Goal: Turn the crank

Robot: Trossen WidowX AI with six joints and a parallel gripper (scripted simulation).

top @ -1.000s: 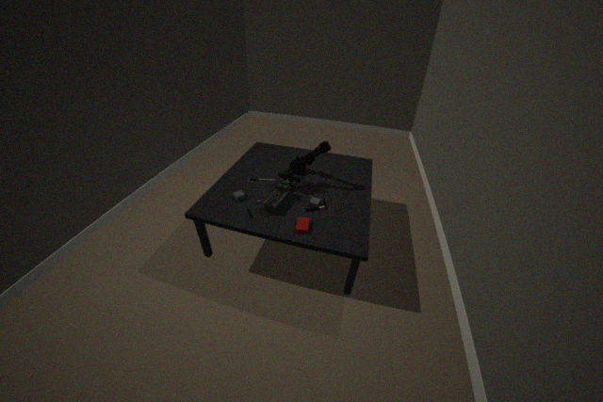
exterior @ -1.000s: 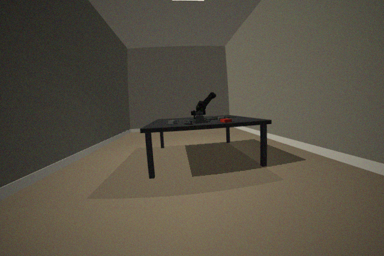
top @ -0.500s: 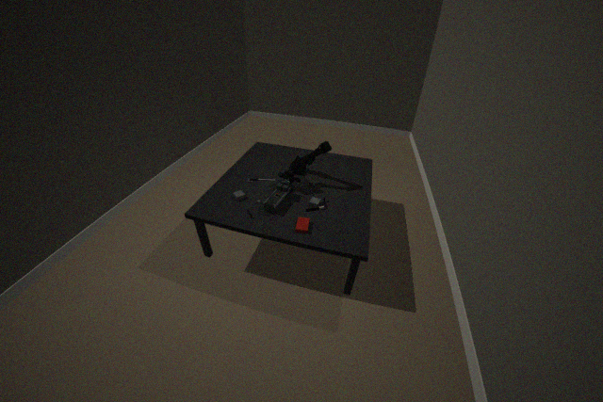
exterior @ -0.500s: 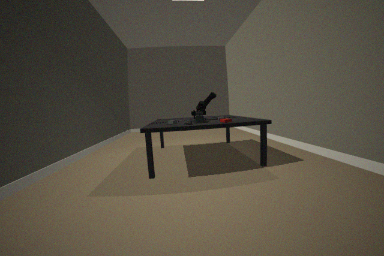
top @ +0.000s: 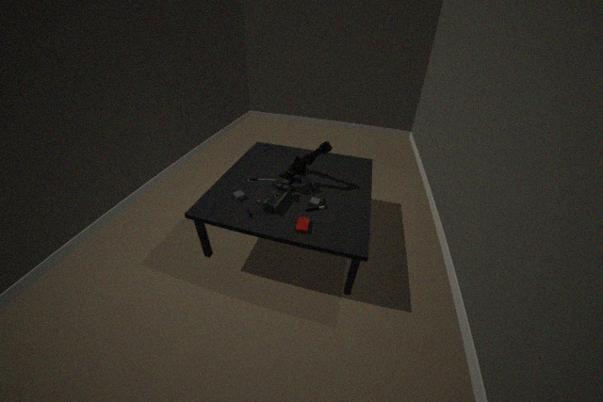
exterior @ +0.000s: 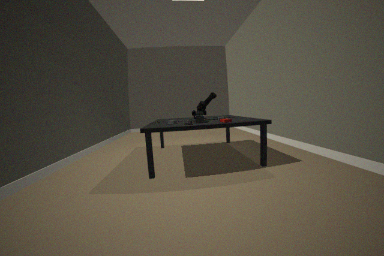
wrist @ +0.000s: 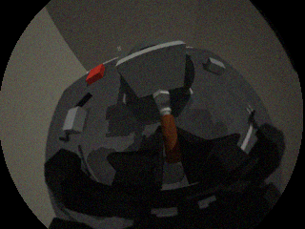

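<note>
My gripper tip is 160 mm short of the red pointer, 40 mm to the left of it and 50 mm below it. Round my gripper tip: crank handle: 20 mm behind, 10 mm to the left, 30 mm above.
</note>
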